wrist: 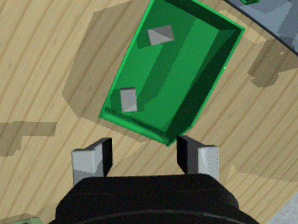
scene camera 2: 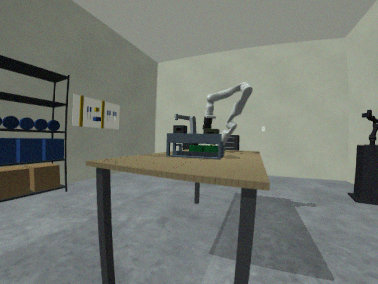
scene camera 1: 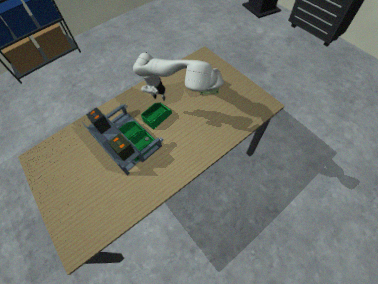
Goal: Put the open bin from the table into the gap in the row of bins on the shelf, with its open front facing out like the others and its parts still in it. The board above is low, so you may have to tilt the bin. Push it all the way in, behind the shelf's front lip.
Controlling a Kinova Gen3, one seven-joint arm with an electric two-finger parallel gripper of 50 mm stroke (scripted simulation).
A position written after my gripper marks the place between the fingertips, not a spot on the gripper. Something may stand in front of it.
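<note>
Visible in the wrist view: my gripper (wrist: 144, 150), together with a green bin (wrist: 173, 80).
</note>
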